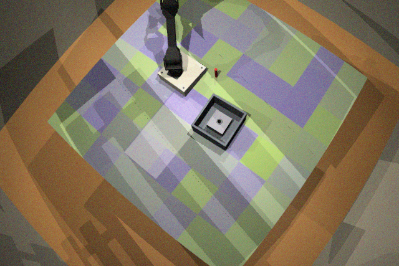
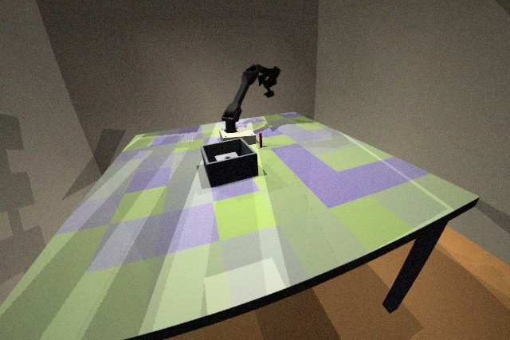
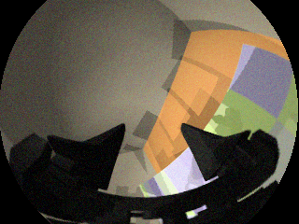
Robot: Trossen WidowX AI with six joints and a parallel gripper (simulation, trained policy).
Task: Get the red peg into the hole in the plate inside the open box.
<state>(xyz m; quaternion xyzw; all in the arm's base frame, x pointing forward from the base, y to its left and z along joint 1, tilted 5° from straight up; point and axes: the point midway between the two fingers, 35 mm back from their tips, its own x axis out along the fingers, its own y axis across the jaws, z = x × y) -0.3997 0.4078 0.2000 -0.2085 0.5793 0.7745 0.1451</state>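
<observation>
The red peg lies 610 mm ahead of my gripper tip, 320 mm to the right of it and 170 mm below it. Also, from my gripper tip: dark box 750 mm ahead, 540 mm to the right, 190 mm below; then grey plate 750 mm ahead, 540 mm to the right, 170 mm below.
</observation>
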